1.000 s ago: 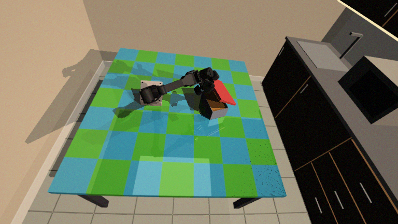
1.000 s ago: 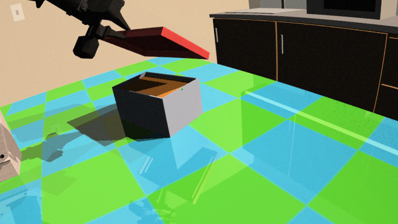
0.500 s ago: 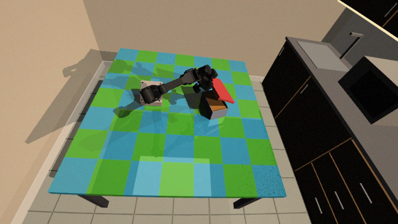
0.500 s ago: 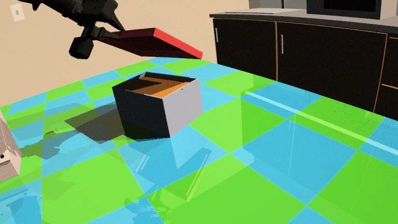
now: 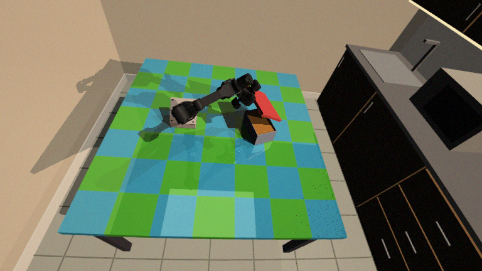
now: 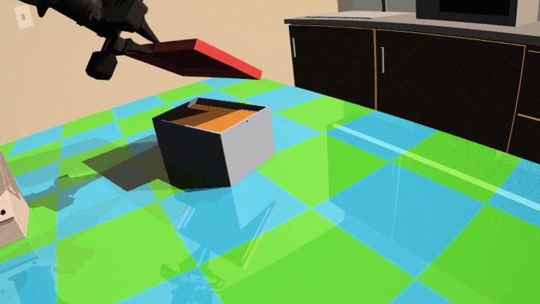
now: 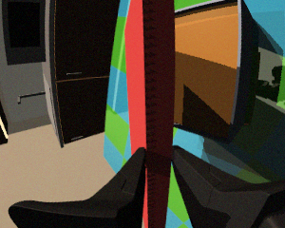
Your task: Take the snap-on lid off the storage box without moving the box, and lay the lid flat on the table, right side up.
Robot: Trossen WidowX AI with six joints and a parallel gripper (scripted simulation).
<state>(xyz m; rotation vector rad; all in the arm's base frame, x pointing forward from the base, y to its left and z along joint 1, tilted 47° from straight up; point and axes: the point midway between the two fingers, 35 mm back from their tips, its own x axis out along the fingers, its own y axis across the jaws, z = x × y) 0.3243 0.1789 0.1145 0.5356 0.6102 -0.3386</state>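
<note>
Now: the red lid 60 mm ahead of my gripper tip, 40 mm below it and 30 mm to the left of it. From my gripper tip the other things lie so: grey storage box 190 mm below, 70 mm ahead, 30 mm to the right.
</note>
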